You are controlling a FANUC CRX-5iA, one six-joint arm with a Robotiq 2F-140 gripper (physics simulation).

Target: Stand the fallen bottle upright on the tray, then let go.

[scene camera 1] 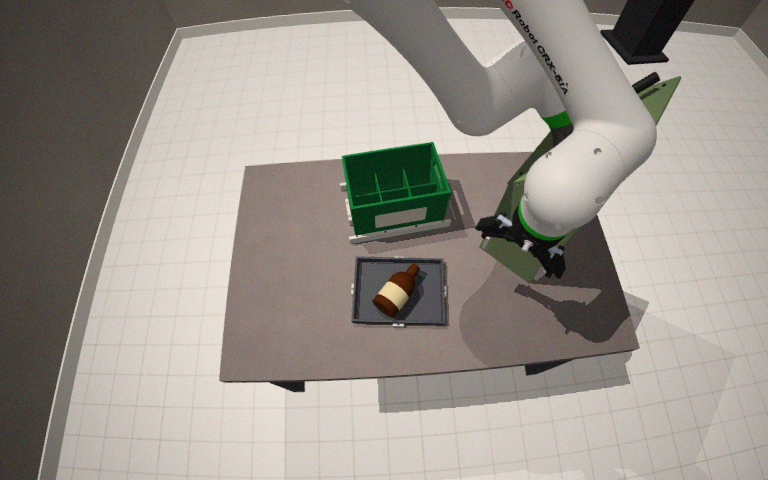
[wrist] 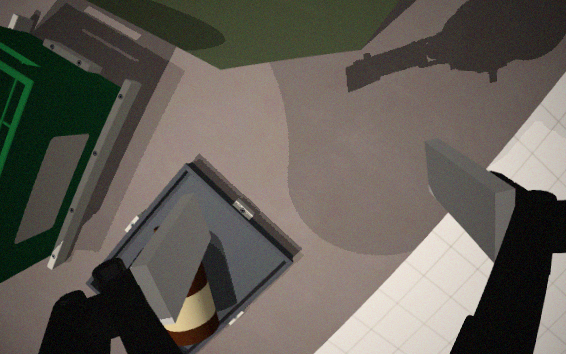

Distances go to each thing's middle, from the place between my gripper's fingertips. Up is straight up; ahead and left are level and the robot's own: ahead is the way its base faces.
The brown bottle point(scene camera 1: 394, 294) is 25 cm ahead of my hand, 22 cm below it and 6 cm to the right of it.
